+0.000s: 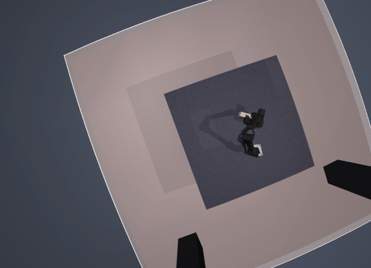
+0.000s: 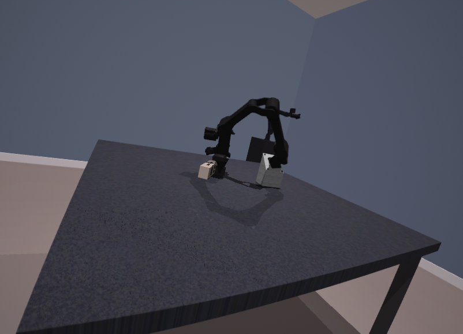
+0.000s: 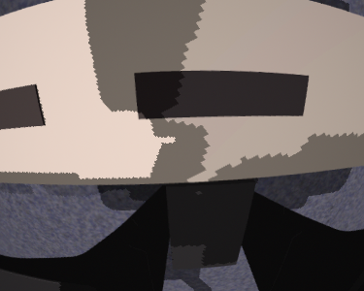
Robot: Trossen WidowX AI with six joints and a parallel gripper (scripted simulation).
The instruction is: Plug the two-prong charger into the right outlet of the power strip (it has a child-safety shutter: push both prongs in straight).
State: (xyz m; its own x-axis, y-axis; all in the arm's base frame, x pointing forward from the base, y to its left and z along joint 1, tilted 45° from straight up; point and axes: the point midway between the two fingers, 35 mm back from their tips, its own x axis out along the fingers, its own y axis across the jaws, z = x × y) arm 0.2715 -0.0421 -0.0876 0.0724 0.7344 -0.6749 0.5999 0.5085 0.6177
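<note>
The black two-prong charger lies 10 mm to the right of my gripper tip, 10 mm ahead of it and 10 mm above it.
</note>
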